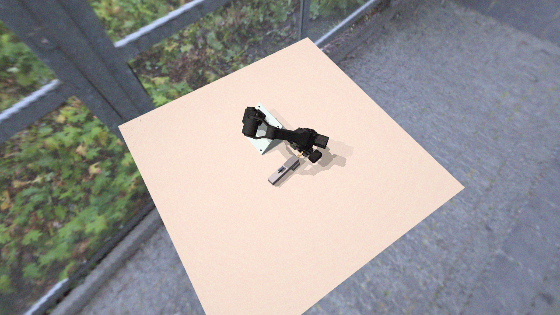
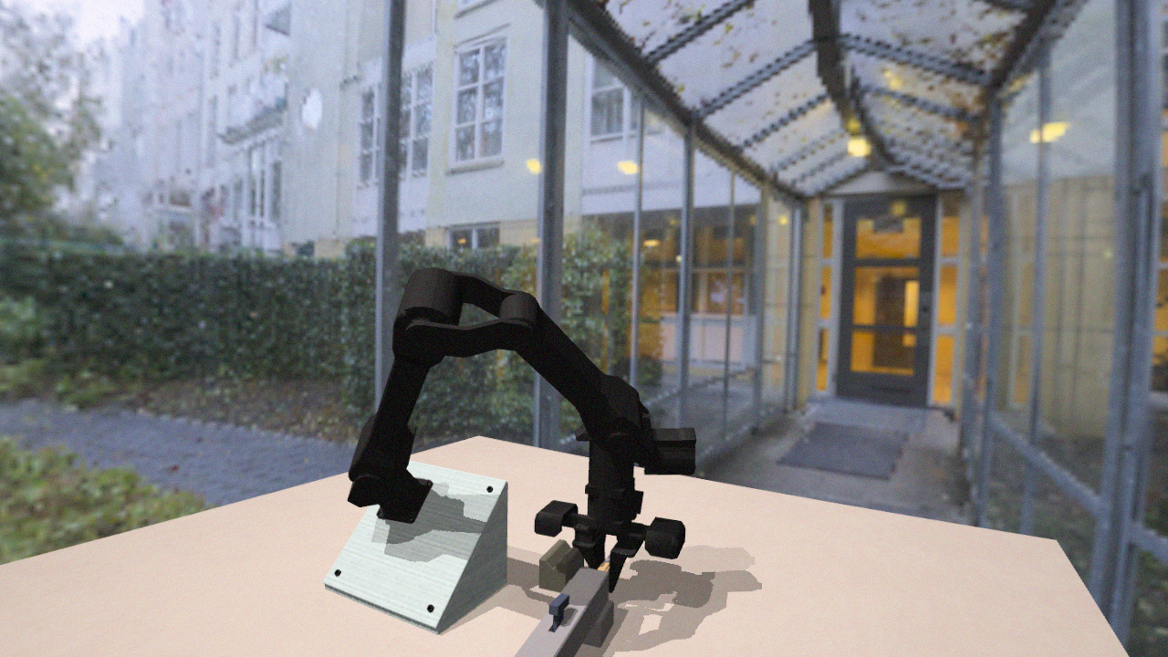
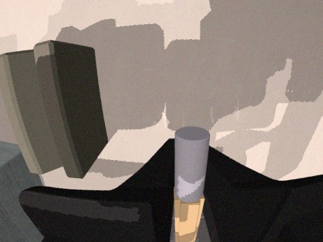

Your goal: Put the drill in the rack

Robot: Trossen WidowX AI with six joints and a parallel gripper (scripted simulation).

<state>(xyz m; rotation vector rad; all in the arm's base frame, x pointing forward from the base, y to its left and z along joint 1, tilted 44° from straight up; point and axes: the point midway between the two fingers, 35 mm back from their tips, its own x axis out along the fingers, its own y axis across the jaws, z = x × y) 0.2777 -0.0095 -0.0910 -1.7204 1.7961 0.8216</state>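
The drill is 40 mm to the right of my gripper tip and 30 mm above it. Also, from my gripper tip: dark blue key 10 mm ahead, 160 mm to the right, 40 mm above; then rack 80 mm behind, 30 mm to the left, 10 mm above.
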